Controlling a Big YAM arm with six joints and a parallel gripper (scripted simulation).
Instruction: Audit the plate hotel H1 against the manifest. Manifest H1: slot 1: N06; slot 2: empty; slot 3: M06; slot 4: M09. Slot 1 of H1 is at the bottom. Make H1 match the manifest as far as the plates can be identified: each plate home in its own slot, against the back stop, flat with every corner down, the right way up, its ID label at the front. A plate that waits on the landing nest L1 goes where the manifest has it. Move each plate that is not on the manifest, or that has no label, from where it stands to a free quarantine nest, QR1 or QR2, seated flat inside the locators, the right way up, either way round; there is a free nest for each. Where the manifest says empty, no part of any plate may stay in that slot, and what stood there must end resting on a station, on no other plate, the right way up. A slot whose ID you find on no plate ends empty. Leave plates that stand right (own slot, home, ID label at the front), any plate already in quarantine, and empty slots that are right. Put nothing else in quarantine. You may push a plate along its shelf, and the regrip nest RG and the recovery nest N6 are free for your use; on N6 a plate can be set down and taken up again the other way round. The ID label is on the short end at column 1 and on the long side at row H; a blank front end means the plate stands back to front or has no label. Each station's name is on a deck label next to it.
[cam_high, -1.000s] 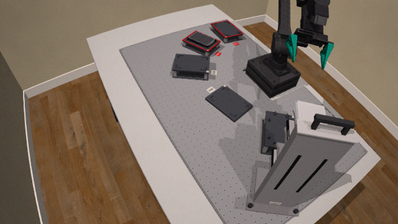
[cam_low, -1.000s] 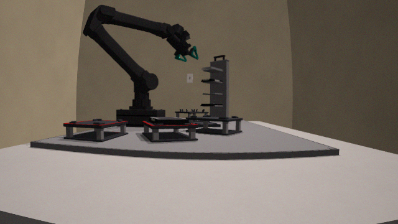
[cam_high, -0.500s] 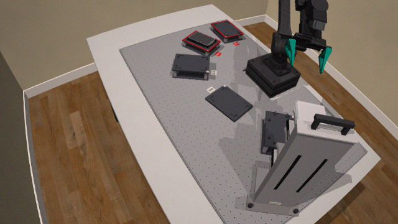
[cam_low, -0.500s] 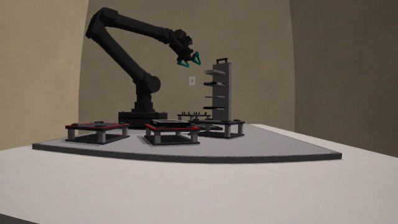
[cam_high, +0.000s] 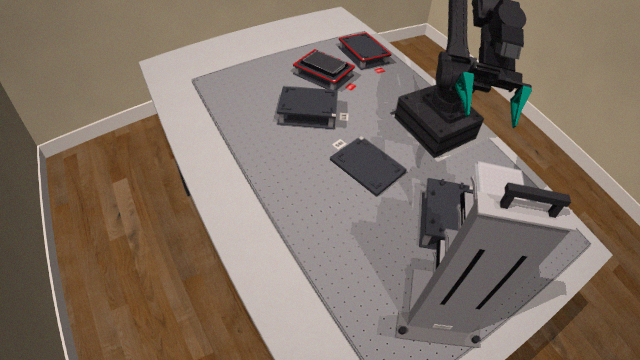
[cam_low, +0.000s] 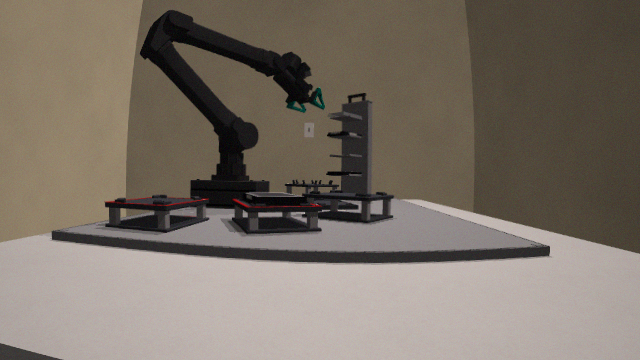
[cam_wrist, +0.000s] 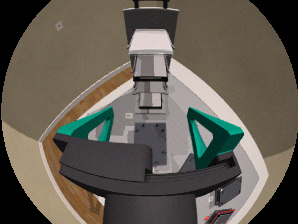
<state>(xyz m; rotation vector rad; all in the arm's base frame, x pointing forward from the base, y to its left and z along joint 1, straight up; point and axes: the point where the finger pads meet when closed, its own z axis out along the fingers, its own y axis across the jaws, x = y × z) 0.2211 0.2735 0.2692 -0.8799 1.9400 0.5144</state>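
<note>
Right now my hand is 140 mm to the right of the white plate and 120 mm short of it. Round my hand: H1 deck label: 340 mm below, 170 mm to the left, 20 mm ahead; plate hotel H1: 200 mm to the left, 180 mm ahead, 140 mm below; red-rimmed quarantine nest: 690 mm to the right, 300 mm below, 230 mm behind.
</note>
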